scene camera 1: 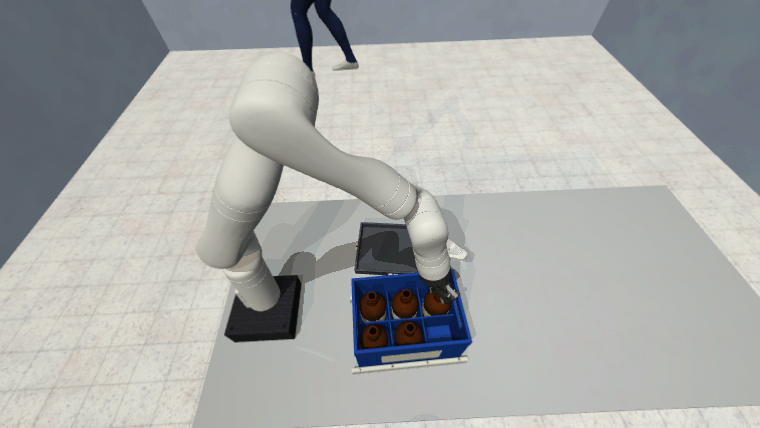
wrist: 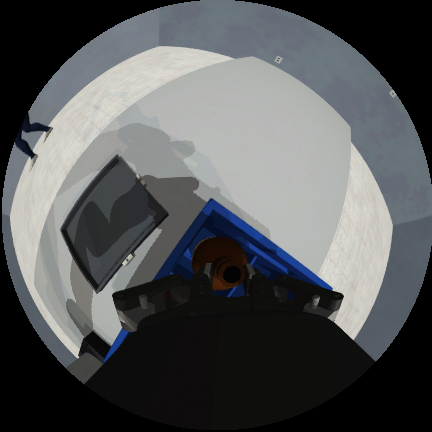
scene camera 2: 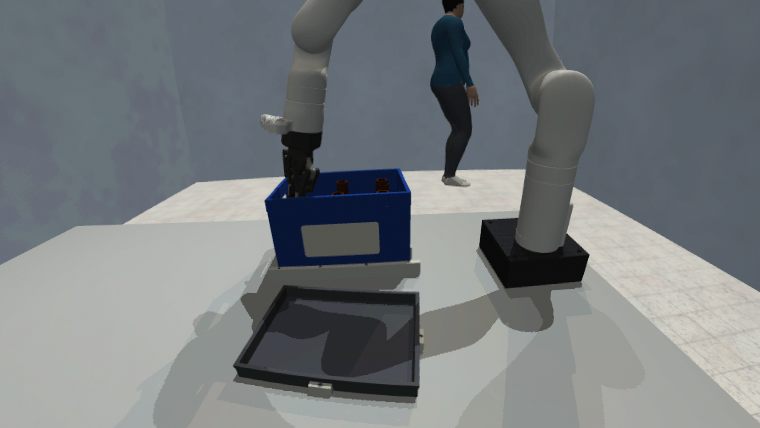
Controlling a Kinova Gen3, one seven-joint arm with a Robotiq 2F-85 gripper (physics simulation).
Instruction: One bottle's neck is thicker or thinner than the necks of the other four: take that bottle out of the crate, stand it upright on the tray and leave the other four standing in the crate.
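Places are measured from the arm's base along level axes (x ahead, y left, z up), in millimetres.
Pixels of known places: gripper, between the fingertips: [scene camera 1: 439,296] [wrist: 227,271]; arm's base, origin of its link: [scene camera 1: 264,296] [wrist: 96,363] [scene camera 2: 536,240].
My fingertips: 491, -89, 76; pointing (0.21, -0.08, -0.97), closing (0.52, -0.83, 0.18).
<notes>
For each thing: its top centre in the pictures, then the offset to it from my fingertips, as dx, dy, dz. "spot": a spot on its surface instead.
- blue crate, centre of its top: [wrist: 210,358] [scene camera 2: 340,181] [scene camera 1: 407,308] -93, -34, +33
- bottle, centre of its top: [wrist: 230,273] [scene camera 1: 440,291] +1, +3, +22
- front right cell, a spot on its surface: [scene camera 1: 438,332] spot: +3, -56, -134
- dark tray, a spot on its surface: [scene camera 2: 318,335] [wrist: 109,212] spot: -54, +230, -137
A blue crate [scene camera 1: 411,351] [scene camera 2: 287,228] [wrist: 257,238] stands on the grey table and holds several brown bottles upright in its cells. My gripper [scene camera 1: 445,294] [scene camera 2: 298,186] [wrist: 227,271] reaches down into the back right cell and is shut on the neck of the bottle [scene camera 1: 433,306] [wrist: 209,250] there. That bottle stands in its cell. Two more bottles [scene camera 1: 371,304] [scene camera 1: 405,302] fill the back row and two others [scene camera 1: 373,335] [scene camera 1: 408,332] the front row. The front right cell [scene camera 1: 438,332] is empty. The dark tray [scene camera 1: 380,247] [scene camera 2: 318,335] [wrist: 109,217] lies flat and empty just behind the crate.
The arm's black base [scene camera 1: 265,319] [scene camera 2: 531,261] sits left of the crate in scene camera 1. A person [scene camera 2: 451,64] [scene camera 1: 318,21] walks on the tiled floor beyond the table.
</notes>
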